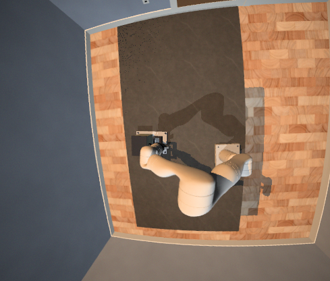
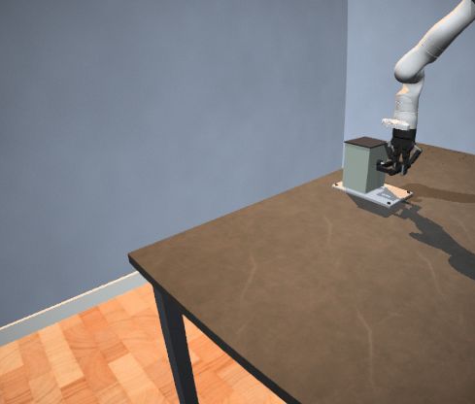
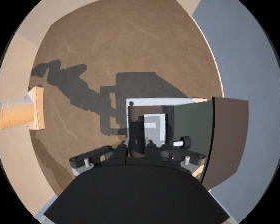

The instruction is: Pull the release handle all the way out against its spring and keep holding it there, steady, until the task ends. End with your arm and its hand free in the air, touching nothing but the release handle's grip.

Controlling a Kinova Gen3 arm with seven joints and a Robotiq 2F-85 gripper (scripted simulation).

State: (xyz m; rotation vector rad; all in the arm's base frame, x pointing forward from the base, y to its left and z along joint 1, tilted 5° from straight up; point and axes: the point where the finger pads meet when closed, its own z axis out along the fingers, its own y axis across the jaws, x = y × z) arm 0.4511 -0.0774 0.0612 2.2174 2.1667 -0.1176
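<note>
My gripper is now 5 cm short of the black release handle. Round my hand: light baseplate (10 cm below, 9 cm ahead).
</note>
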